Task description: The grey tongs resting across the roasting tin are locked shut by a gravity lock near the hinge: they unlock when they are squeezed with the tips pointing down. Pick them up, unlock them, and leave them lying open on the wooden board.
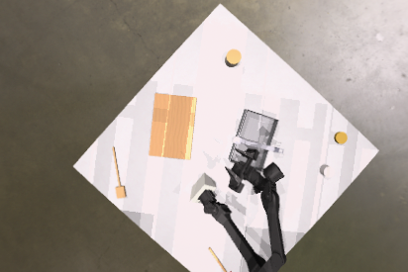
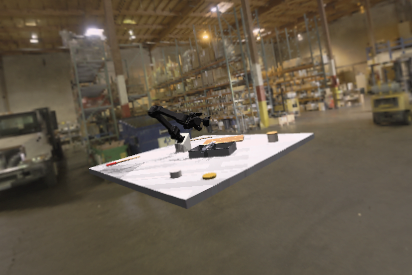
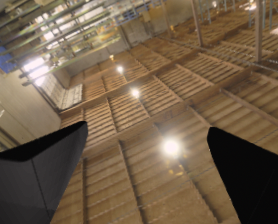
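My gripper tip is now 25 cm above the roasting tin, 12 cm to the left of it and 12 cm short of it. Also, from my gripper tip: red-handled tool 58 cm behind, 50 cm to the right, 27 cm below; then wooden board 28 cm to the left, 27 cm below, 11 cm behind.
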